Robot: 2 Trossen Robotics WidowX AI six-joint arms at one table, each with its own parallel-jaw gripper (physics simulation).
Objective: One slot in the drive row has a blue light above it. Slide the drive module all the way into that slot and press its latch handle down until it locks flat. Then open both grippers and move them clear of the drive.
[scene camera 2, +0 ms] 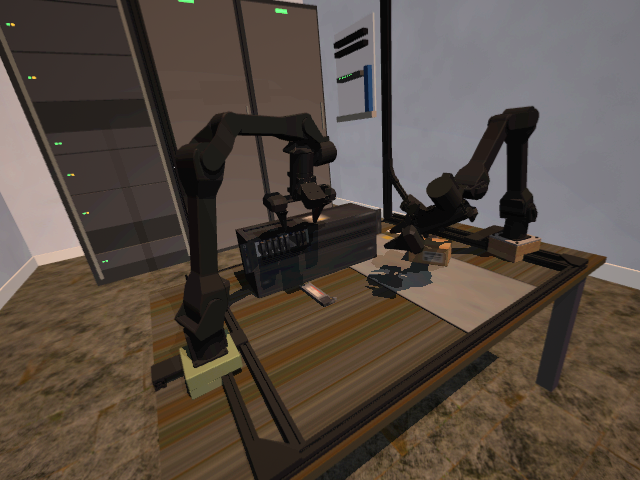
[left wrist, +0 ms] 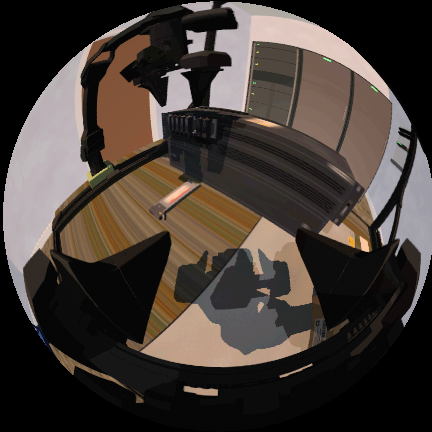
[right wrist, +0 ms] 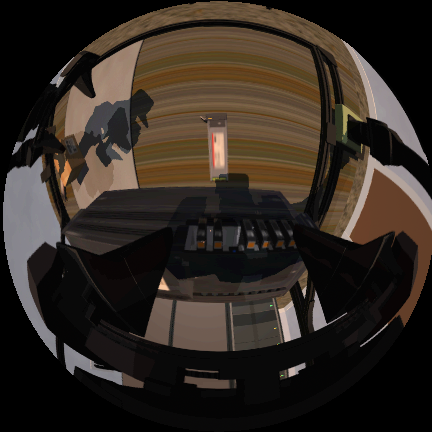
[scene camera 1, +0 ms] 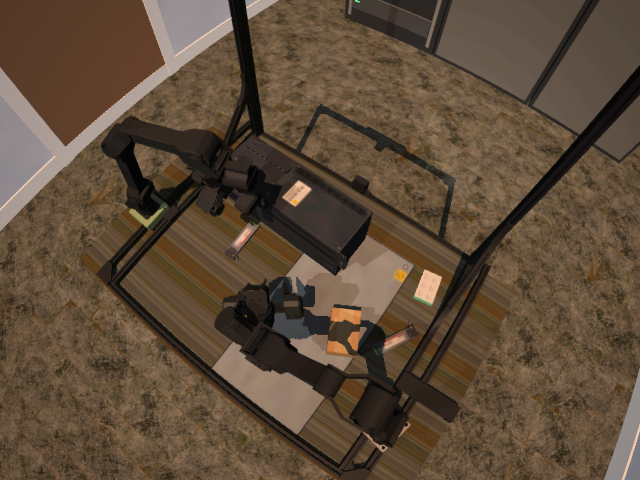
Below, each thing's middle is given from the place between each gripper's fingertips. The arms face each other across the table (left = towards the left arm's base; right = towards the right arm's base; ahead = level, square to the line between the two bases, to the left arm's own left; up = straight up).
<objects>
The grey mat (scene camera 1: 374,274) lies 34 cm to the left of my right hand, 20 cm below it and 6 cm ahead of it.
I see my left gripper 50 mm past the grey mat, 130 mm to the right of it and 140 mm above it.
</objects>
